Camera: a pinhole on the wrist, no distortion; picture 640 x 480 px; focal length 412.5 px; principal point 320.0 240.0 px. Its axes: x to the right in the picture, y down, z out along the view. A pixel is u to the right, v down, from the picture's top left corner.
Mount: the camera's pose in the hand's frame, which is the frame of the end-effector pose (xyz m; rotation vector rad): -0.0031 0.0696 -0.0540 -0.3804 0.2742 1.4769
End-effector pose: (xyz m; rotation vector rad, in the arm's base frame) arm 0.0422 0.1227 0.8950 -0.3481 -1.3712 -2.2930
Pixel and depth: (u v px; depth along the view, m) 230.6 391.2 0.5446
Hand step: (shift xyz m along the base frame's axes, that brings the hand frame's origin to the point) 0.2999 0.3946 0.2730
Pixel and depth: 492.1 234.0 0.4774
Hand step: 0.2213 0.0827 0.4835
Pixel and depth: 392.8 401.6 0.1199
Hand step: 0.1162 -0.0066 0.1049
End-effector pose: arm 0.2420 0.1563 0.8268 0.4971 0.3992 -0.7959
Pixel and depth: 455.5 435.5 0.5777
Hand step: 0.2450 0.2522 0.5862
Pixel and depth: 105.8 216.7 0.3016
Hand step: 0.0720 -0.1221 0.2532
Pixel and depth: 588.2 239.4 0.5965
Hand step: 0.5536 0.2134 0.4511
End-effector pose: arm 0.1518 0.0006 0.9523 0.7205 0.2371 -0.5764
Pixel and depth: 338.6 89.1 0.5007
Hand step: 0.2951 -0.1677 0.3958
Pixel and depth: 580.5 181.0 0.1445
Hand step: 0.1353 0.0919 0.1408
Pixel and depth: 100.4 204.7 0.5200
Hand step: 0.0154 -0.3431 0.4117
